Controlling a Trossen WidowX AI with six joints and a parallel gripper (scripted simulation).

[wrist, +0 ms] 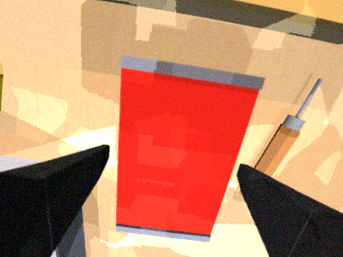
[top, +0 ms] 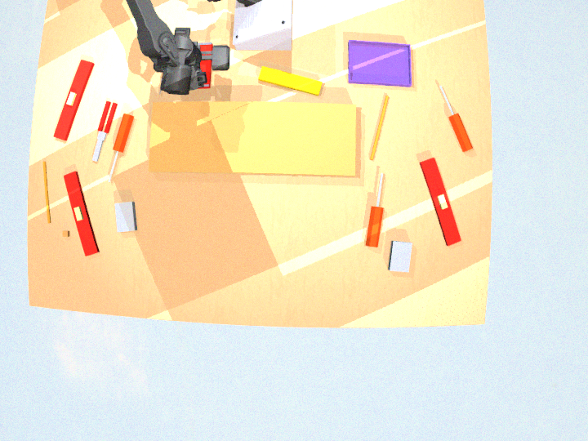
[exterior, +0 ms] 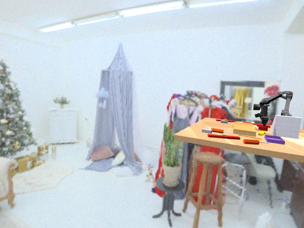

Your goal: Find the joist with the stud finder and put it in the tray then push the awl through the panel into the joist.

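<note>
The red stud finder lies 3 cm below my gripper tip and 1 cm behind it. Round my gripper tip: yellow block: 24 cm to the left, 4 cm ahead, 3 cm below; awl: 10 cm to the right, 4 cm below, 2 cm ahead; red two-handled tool: 27 cm to the right, 16 cm ahead, 4 cm below.
</note>
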